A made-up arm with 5 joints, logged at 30 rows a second.
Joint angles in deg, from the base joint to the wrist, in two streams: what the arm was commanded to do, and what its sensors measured. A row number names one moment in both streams.
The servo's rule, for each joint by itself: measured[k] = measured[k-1] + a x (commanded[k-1-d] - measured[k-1]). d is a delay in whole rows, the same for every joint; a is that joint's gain. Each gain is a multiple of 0.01, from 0.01 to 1. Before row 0 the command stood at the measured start. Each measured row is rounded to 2 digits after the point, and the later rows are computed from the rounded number. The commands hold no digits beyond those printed.
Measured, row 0: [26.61 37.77 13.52 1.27 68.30]
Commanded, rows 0 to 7: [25.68 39.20 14.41 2.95 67.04]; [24.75 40.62 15.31 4.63 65.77]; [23.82 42.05 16.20 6.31 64.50]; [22.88 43.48 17.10 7.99 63.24]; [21.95 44.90 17.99 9.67 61.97]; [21.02 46.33 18.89 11.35 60.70]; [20.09 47.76 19.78 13.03 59.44]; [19.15 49.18 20.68 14.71 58.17]
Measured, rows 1 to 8: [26.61 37.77 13.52 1.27 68.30]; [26.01 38.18 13.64 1.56 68.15]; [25.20 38.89 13.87 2.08 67.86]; [24.32 39.81 14.20 2.80 67.46]; [23.40 40.87 14.61 3.68 66.95]; [22.47 42.04 15.08 4.70 66.35]; [21.54 43.28 15.61 5.83 65.67]; [20.61 44.58 16.19 7.05 64.92]
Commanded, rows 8 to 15: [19.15 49.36 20.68 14.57 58.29]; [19.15 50.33 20.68 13.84 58.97]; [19.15 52.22 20.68 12.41 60.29]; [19.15 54.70 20.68 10.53 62.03]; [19.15 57.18 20.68 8.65 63.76]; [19.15 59.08 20.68 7.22 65.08]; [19.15 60.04 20.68 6.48 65.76]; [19.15 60.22 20.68 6.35 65.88]
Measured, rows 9 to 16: [19.68 45.91 16.82 8.35 64.11]; [19.34 46.91 17.36 9.41 63.41]; [19.22 47.90 17.82 10.16 62.88]; [19.18 49.15 18.22 10.54 62.57]; [19.16 50.76 18.56 10.54 62.51]; [19.15 52.62 18.86 10.22 62.66]; [19.15 54.49 19.11 9.71 62.95]; [19.15 56.10 19.33 9.16 63.29]
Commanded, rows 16 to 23: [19.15 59.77 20.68 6.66 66.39]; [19.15 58.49 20.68 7.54 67.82]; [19.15 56.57 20.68 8.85 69.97]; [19.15 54.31 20.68 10.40 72.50]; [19.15 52.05 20.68 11.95 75.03]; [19.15 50.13 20.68 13.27 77.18]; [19.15 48.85 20.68 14.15 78.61]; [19.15 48.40 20.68 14.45 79.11]
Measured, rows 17 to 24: [19.15 57.29 19.52 8.68 63.60]; [19.15 58.01 19.68 8.34 63.93]; [19.15 58.15 19.82 8.20 64.40]; [19.15 57.69 19.94 8.31 65.07]; [19.15 56.71 20.04 8.67 65.96]; [19.15 55.36 20.13 9.23 67.05]; [19.15 53.84 20.21 9.92 68.27]; [19.15 52.39 20.28 10.64 69.51]
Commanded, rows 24 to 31: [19.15 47.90 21.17 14.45 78.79]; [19.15 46.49 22.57 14.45 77.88]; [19.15 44.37 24.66 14.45 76.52]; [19.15 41.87 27.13 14.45 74.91]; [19.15 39.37 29.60 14.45 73.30]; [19.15 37.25 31.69 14.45 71.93]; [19.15 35.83 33.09 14.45 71.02]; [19.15 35.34 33.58 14.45 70.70]
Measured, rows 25 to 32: [19.15 51.23 20.34 11.29 70.66]; [19.15 50.26 20.46 11.83 71.64]; [19.15 49.17 20.76 12.28 72.39]; [19.15 47.78 21.31 12.65 72.89]; [19.15 46.07 22.12 12.96 73.13]; [19.15 44.13 23.17 13.21 73.15]; [19.15 42.13 24.36 13.42 73.00]; [19.15 40.30 25.58 13.60 72.76]
